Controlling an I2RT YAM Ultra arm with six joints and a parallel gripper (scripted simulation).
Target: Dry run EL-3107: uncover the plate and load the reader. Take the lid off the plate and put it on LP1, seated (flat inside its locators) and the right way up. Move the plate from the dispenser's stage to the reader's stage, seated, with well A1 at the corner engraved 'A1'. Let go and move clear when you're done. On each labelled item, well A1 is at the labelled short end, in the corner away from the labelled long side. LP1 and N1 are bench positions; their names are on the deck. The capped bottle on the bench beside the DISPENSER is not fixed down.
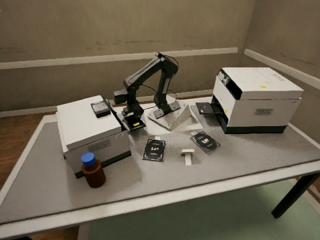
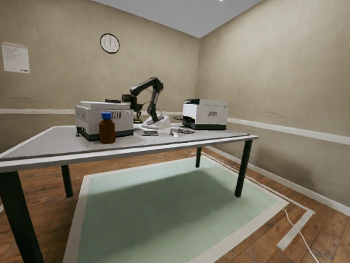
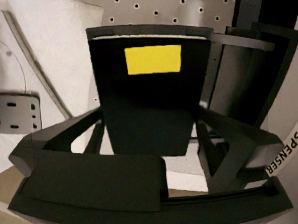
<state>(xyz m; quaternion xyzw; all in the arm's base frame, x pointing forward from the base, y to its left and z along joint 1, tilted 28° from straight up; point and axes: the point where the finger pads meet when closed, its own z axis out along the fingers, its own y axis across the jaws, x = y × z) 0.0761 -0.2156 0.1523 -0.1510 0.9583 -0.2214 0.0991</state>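
The lid is right at my hand. Round my hand: clear well plate 1 cm below; then brown capped bottle 32 cm ahead, 25 cm to the right, 2 cm above; then LP1 pad 21 cm ahead, 8 cm to the left, 9 cm below.
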